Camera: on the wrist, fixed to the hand. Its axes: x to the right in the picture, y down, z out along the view.
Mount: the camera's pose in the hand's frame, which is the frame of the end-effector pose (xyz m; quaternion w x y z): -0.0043 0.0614 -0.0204 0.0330 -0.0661 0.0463 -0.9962
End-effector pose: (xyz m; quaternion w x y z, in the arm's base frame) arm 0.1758 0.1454 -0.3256 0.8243 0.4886 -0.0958 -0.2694
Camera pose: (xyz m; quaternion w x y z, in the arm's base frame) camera 0.2023 0.1863 -0.2828 0.2044 -0.0695 -0.5396 0.8138
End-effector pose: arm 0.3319 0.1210 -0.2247 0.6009 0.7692 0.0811 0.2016
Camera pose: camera 0.3125 0.1214 -0.1628 0.2678 -0.1045 0.7835 -0.5510
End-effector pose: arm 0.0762 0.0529 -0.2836 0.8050 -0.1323 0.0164 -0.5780
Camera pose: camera 0.1280 0.0712 -0.3181 0.5588 0.0472 0.0558 0.8261
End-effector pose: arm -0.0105 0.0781 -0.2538 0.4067 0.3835 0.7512 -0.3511
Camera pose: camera 0.0371 0.1222 -0.2546 0.3458 0.7463 -0.4489 0.3493
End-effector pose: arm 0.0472 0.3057 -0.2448 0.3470 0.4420 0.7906 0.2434
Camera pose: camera 0.0657 0.3305 -0.1878 0.2465 -0.8072 0.4664 -0.2649
